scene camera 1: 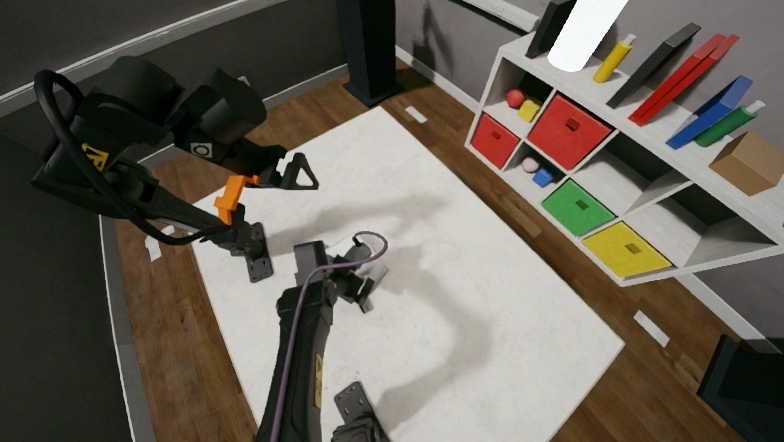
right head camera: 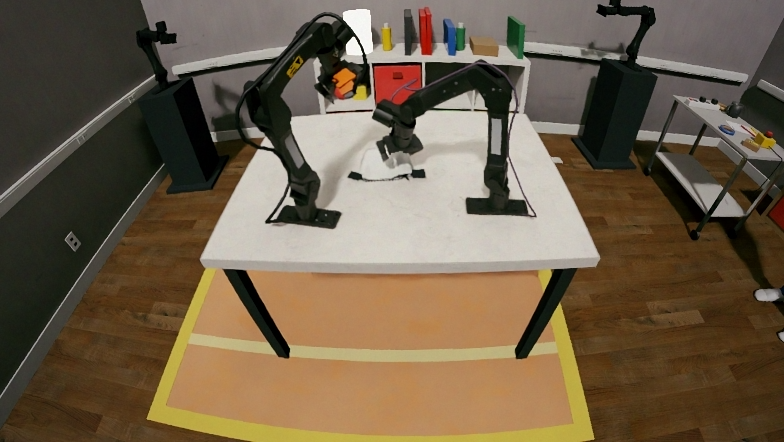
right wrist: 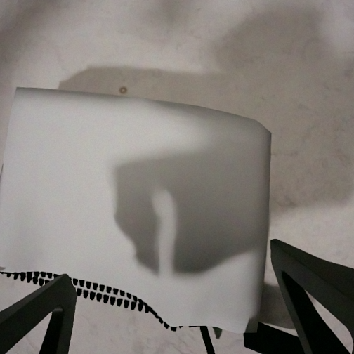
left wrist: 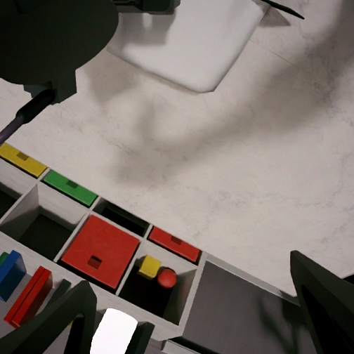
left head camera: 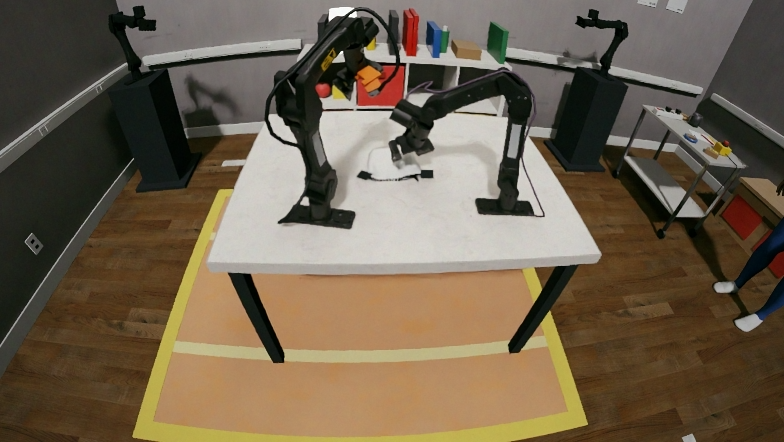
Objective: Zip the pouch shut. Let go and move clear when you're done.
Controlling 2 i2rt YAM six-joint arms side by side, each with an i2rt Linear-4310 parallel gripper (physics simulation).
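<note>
The white pouch point(left head camera: 377, 163) point(right head camera: 373, 162) point(left wrist: 200, 45) point(right wrist: 70, 175) lies flat on the table, its zipper edge toward the arm bases. The black zipper point(right wrist: 95, 291) shows two rows of teeth standing apart over its left and middle part in the right wrist view. A thin black pull point(right wrist: 206, 339) hangs near its right end, beside a black end tab point(right wrist: 272, 341) point(left head camera: 426, 174) point(right head camera: 418, 173). My right gripper point(right wrist: 168, 268) is open and empty above the pouch, fingers either side of its right part. My left gripper point(left wrist: 186, 277) is open and empty, raised high behind the left base.
The right arm's wrist point(left wrist: 55, 40) reaches over the pouch and hides part of it in the left wrist view. A white shelf unit point(scene camera 1: 680, 175) with coloured bins stands beyond the table's far edge. A cart point(left head camera: 667, 189) stands at the right.
</note>
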